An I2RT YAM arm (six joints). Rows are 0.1 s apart.
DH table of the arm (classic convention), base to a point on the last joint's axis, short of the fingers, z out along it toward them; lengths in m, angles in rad. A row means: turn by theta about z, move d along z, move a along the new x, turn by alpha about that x. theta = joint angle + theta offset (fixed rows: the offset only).
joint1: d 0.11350  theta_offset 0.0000  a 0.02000  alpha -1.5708
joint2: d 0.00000  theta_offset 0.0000  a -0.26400  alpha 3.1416
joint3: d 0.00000  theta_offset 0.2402  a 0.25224  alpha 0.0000
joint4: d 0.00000  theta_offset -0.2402  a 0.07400  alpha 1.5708
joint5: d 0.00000  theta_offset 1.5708  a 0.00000  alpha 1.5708
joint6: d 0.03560  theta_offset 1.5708  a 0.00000  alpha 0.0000
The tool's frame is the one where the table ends.
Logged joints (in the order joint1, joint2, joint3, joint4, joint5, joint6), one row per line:
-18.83, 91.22, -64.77, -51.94, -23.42, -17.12
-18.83, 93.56, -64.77, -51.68, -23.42, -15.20
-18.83, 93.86, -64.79, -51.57, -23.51, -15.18
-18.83, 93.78, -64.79, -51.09, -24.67, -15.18
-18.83, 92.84, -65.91, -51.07, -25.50, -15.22
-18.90, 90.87, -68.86, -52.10, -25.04, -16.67
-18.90, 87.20, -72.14, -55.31, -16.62, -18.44
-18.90, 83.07, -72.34, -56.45, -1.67, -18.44
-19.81, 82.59, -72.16, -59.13, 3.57, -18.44
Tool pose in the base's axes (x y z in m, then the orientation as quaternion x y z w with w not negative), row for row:
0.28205, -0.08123, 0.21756, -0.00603, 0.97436, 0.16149, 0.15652
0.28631, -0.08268, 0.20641, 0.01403, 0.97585, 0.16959, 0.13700
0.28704, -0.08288, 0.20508, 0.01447, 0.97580, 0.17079, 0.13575
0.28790, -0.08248, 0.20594, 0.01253, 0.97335, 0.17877, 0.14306
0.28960, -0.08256, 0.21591, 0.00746, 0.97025, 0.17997, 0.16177
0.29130, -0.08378, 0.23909, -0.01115, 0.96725, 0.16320, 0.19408
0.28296, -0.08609, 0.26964, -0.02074, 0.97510, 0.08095, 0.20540
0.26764, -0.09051, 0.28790, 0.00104, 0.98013, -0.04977, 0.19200
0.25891, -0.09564, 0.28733, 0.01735, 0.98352, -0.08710, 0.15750
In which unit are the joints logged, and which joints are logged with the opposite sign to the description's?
The joints are logged in degrees. Opposite sign: joint3.
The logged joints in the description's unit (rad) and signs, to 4 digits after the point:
-0.3286, 1.5921, 1.1304, -0.9065, -0.4088, -0.2988
-0.3286, 1.6329, 1.1304, -0.9020, -0.4088, -0.2653
-0.3286, 1.6382, 1.1308, -0.9001, -0.4103, -0.2649
-0.3286, 1.6368, 1.1308, -0.8917, -0.4306, -0.2649
-0.3286, 1.6204, 1.1503, -0.8913, -0.4451, -0.2656
-0.3299, 1.5860, 1.2018, -0.9093, -0.4370, -0.2909
-0.3299, 1.5219, 1.2591, -0.9653, -0.2901, -0.3218
-0.3299, 1.4498, 1.2626, -0.9852, -0.0291, -0.3218
-0.3457, 1.4415, 1.2594, -1.0320, 0.0623, -0.3218

